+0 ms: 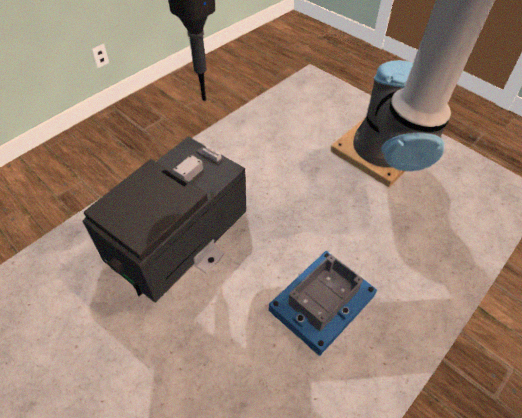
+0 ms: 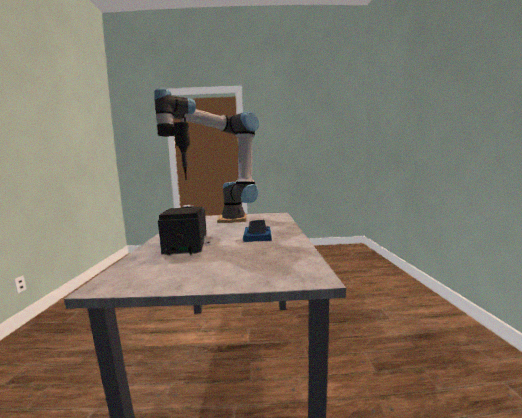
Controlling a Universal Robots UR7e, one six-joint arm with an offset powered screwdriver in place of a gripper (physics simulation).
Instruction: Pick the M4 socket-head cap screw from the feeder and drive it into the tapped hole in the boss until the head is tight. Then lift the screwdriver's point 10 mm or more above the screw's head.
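Observation:
My screwdriver [image 1: 203,99] [image 2: 186,178] points down in the air, high above the screw feeder's far end. No screw shows at its point. The feeder is a black box [image 1: 150,200] [image 2: 181,230] on the table's left side, with a light metal block [image 1: 188,168] and a smaller metal piece [image 1: 210,154] on top. A single M4 screw cannot be made out there. A grey open housing [image 1: 320,295] [image 2: 257,226] with corner bosses sits on a blue fixture plate [image 1: 320,345] [image 2: 257,237]. Which boss has the tapped hole cannot be told.
The robot's base stands on a wooden plate [image 1: 367,167] [image 2: 232,219] at the back of the table [image 1: 280,380] [image 2: 210,280]. A small light tab [image 1: 207,254] with a dark hole sticks out of the feeder's side towards the housing. A wall runs beyond the table's left side.

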